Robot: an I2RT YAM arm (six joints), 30 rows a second.
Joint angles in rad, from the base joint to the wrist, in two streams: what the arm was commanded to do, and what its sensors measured. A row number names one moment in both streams.
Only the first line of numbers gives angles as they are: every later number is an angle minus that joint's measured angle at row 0.
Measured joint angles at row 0:
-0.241 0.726 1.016 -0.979 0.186 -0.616
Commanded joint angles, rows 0 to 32:
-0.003 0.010 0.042 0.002 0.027 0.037
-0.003 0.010 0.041 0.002 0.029 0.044
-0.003 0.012 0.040 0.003 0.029 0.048
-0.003 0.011 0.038 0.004 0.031 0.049
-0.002 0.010 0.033 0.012 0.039 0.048
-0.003 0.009 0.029 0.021 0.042 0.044
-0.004 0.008 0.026 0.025 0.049 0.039
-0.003 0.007 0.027 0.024 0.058 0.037
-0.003 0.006 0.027 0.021 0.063 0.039
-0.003 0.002 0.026 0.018 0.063 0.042
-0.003 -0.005 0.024 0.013 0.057 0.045
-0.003 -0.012 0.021 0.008 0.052 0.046
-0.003 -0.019 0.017 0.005 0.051 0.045
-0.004 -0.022 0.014 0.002 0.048 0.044
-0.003 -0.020 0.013 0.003 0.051 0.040
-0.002 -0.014 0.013 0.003 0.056 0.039
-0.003 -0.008 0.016 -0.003 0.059 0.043
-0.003 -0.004 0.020 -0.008 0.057 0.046
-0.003 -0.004 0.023 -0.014 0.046 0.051
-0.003 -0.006 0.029 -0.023 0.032 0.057
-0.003 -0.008 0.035 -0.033 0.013 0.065
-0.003 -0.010 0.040 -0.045 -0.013 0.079
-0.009 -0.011 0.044 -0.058 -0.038 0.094
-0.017 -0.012 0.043 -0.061 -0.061 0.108
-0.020 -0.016 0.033 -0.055 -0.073 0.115
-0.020 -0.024 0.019 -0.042 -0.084 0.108
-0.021 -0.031 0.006 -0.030 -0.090 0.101
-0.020 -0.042 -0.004 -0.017 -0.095 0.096
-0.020 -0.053 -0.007 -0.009 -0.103 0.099
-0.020 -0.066 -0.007 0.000 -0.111 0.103
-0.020 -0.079 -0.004 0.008 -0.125 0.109
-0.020 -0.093 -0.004 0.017 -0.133 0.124
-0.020 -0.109 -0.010 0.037 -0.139 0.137
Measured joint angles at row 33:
-0.018 -0.066 -0.001 -0.044 -0.086 0.092
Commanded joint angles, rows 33 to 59:
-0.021 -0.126 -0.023 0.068 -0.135 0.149
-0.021 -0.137 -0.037 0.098 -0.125 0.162
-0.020 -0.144 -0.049 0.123 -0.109 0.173
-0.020 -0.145 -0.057 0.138 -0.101 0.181
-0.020 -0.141 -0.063 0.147 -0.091 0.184
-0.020 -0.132 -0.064 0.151 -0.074 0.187
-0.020 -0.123 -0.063 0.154 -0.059 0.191
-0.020 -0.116 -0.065 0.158 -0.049 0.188
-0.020 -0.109 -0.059 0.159 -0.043 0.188
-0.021 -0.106 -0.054 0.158 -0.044 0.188
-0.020 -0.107 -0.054 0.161 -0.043 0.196
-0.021 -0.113 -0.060 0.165 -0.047 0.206
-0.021 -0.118 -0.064 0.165 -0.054 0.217
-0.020 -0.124 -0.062 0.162 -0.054 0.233
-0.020 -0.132 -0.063 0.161 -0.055 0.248
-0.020 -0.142 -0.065 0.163 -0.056 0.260
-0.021 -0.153 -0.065 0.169 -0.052 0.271
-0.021 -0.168 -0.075 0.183 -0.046 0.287
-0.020 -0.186 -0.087 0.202 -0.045 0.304
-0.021 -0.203 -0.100 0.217 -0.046 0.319
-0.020 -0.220 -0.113 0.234 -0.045 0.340
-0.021 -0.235 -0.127 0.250 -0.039 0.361
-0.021 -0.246 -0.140 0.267 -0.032 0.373
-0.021 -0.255 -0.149 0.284 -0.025 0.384
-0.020 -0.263 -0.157 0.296 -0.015 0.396
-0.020 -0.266 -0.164 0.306 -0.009 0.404
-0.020 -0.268 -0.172 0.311 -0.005 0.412
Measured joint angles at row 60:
-0.020 -0.253 -0.145 0.204 -0.048 0.349
